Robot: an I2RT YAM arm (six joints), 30 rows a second.
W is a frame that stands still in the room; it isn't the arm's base.
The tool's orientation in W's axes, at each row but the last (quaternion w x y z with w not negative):
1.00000 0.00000 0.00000 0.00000
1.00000 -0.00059 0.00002 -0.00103
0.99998 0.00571 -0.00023 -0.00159
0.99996 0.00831 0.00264 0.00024
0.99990 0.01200 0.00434 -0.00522
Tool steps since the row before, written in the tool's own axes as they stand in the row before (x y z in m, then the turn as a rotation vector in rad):
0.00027 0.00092 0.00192 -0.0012 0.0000 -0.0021
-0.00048 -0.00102 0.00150 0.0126 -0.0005 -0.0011
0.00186 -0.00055 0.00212 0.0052 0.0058 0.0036
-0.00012 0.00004 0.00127 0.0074 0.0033 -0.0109
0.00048 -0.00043 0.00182 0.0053 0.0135 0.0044
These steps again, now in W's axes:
0.00027 0.00092 0.00192 -0.0012 0.0000 -0.0021
-0.00048 -0.00102 0.00150 0.0126 -0.0005 -0.0011
0.00186 -0.00058 0.00211 0.0052 0.0057 0.0037
-0.00011 0.00002 0.00127 0.0073 0.0035 -0.0109
0.00049 -0.00048 0.00180 0.0055 0.0133 0.0047

